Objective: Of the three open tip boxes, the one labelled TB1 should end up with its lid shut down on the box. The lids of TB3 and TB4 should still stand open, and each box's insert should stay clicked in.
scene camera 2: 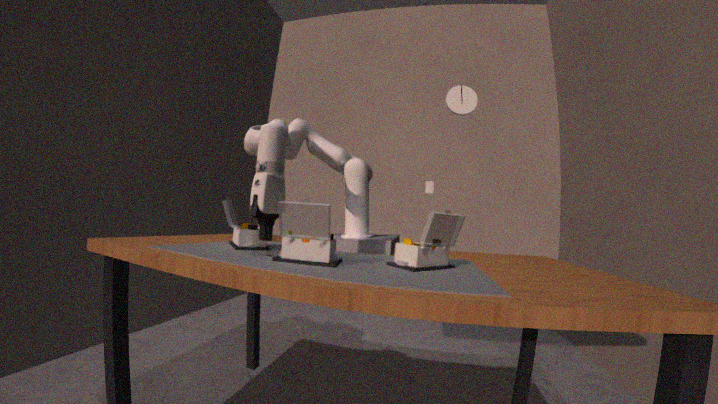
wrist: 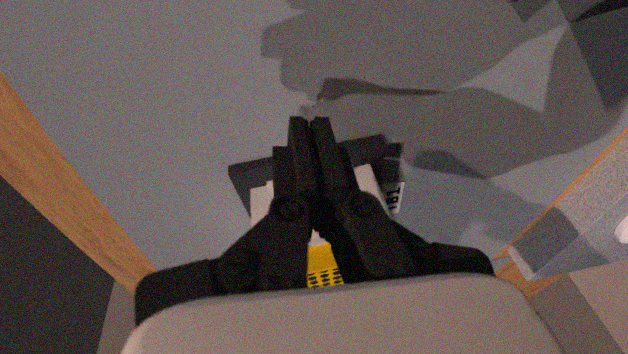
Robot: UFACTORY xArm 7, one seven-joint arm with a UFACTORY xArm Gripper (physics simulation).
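Places are measured from the arm's base along level axes (x ahead, y left, z up), in metres.
Where they show: gripper, fingertip midpoint: (scene camera 2: 265,240) (wrist: 304,142); arm's base at its link origin: (scene camera 2: 356,237).
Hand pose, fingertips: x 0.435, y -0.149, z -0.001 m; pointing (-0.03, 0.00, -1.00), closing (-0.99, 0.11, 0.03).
Note:
Each offset is from my fingertips to the top centre of the thing. "spot": to the spot under its first point. Level surfaces: height alone.
The box labelled TB1 {spot: dx -0.046, dy +0.056, dz -0.021 m} (wrist: 368,179) has a white body on a dark base, with its label {spot: dx -0.085, dy +0.108, dz -0.040 m} (wrist: 395,197) at its right side in the wrist view. A yellow insert {dx -0.017, dy +0.121, dz +0.032 m} (wrist: 322,256) shows between the finger linkages. In the scene view the left box {dx -0.137, dy -0.132, dz +0.024 m} (scene camera 2: 246,237) has its grey lid {spot: dx -0.037, dy -0.154, dz +0.062 m} (scene camera 2: 229,213) standing open, leaning left. My gripper (scene camera 2: 266,238) (wrist: 304,142) is shut and empty, with its fingertips down close to the right side of that box. The middle box {dx -0.028, dy +0.119, dz +0.024 m} (scene camera 2: 307,250) has its lid {spot: dx +0.059, dy +0.136, dz +0.065 m} (scene camera 2: 305,219) upright. The right box {dx -0.120, dy +0.393, dz +0.024 m} (scene camera 2: 420,255) has its lid (scene camera 2: 441,229) open and leaning back. Their labels are unreadable.
The boxes stand on a blue-grey mat {dz -0.043 m} (scene camera 2: 371,275) (wrist: 150,100) on the wooden table {dz -0.045 m} (scene camera 2: 577,281). My arm's base (scene camera 2: 364,243) stands behind the middle and right boxes. The middle box's raised lid stands a little to the right of my gripper in the scene view.

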